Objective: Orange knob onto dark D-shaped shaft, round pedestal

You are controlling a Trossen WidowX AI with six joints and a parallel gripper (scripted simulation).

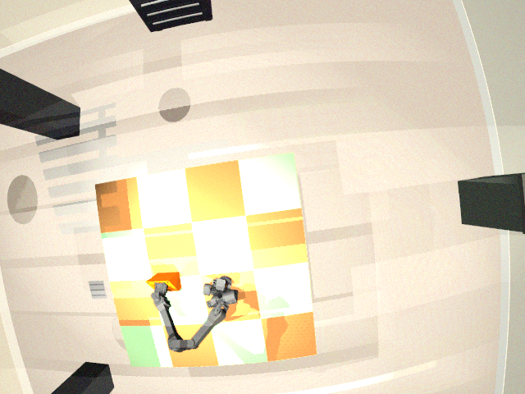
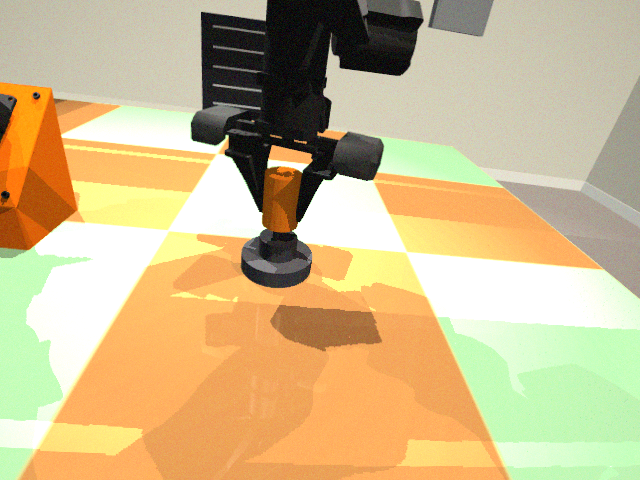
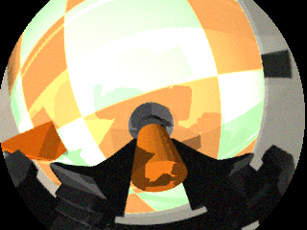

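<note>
Now: the knob 20 mm above my gripper tip. Round my gripper tip: pedestal: 40 mm below.
</note>
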